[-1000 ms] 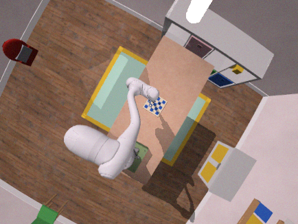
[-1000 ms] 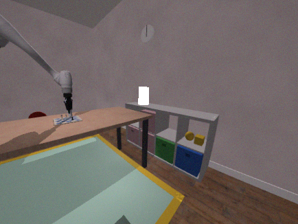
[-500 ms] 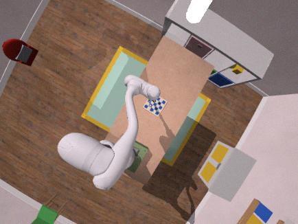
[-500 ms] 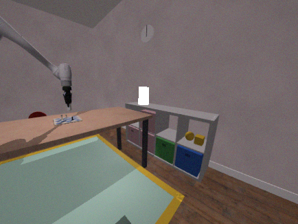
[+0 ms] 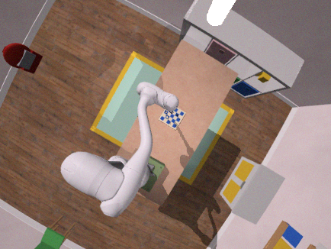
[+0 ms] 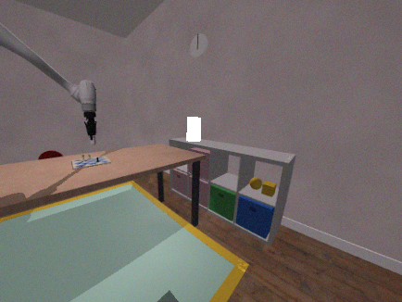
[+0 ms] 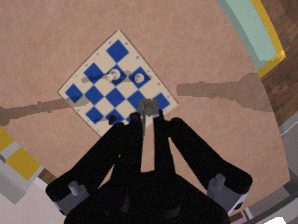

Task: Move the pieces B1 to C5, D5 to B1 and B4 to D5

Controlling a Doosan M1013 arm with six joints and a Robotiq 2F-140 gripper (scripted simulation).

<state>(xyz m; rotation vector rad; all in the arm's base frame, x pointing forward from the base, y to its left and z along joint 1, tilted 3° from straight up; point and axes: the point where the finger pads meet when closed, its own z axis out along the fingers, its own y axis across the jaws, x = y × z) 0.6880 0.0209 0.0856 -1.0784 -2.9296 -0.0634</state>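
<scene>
The dark chess piece is 2 cm behind my hand, 12 cm to the right of it and 13 cm below it. Round my hand: chessboard (5 cm behind, 7 cm to the right, 15 cm below).
</scene>
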